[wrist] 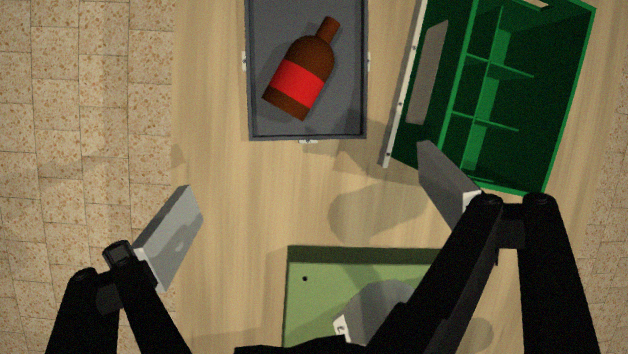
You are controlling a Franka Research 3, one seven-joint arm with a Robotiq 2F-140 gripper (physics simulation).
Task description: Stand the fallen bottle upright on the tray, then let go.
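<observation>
A brown bottle (298, 80) with a red label lies on its side in the grey tray (308, 137) at the top middle of the wrist view. Its neck points up and to the right, its base down and to the left. The tray has low dark walls. My gripper (304, 183) is open, with its two pads wide apart and nothing between them. It is above the table, and the bottle and tray lie beyond the fingertips in the view.
A dark green compartment box (570, 100) stands right of the tray, partly behind my right finger. A light green platform (312, 300) is at the bottom, with a grey rounded part (377, 305) over it. The wooden table (225, 165) ends at the left, beside a tiled floor (75, 125).
</observation>
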